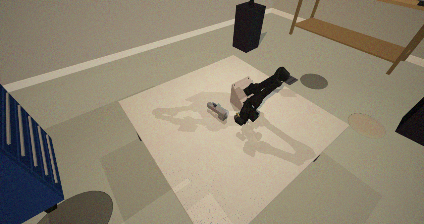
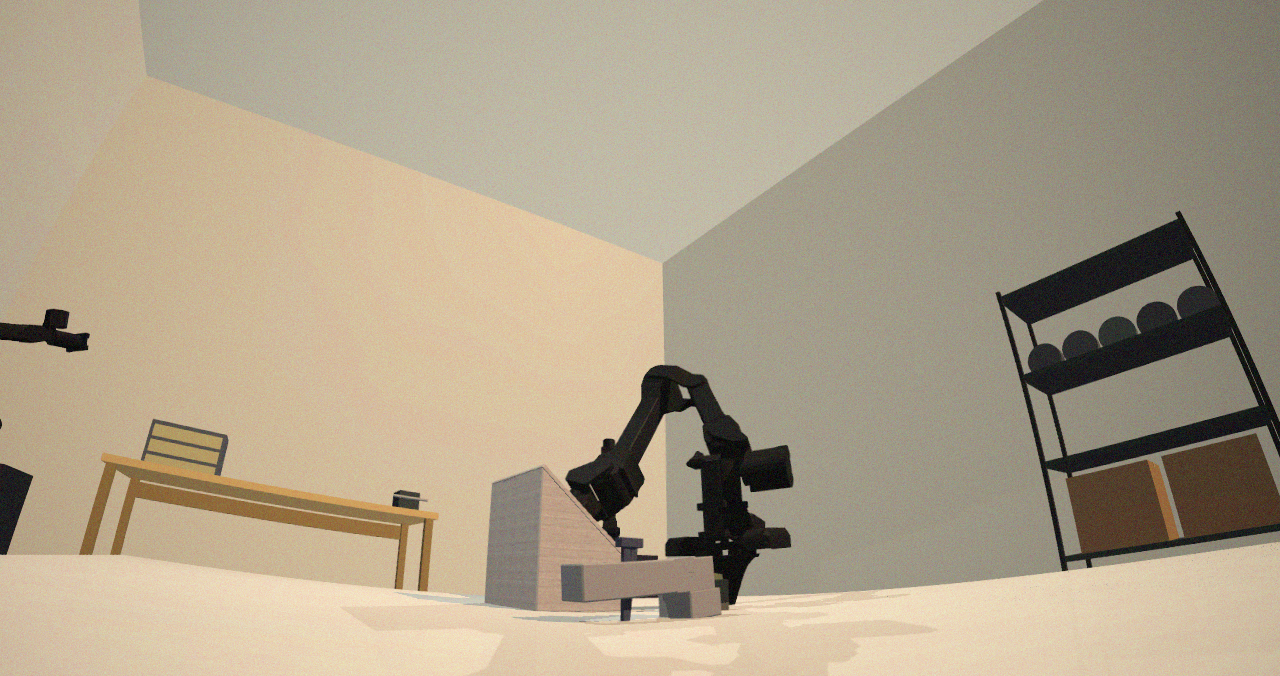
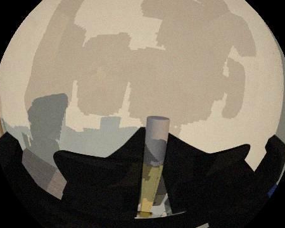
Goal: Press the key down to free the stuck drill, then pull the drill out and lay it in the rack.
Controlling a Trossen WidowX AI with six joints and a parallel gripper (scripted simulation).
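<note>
My gripper tip is 40 mm to the left of the drill and 40 mm below it. From my gripper tip the other things lie so: small dark grey block 60 mm to the right, 10 mm above; dark key 240 mm to the right, 80 mm ahead, 50 mm above.
</note>
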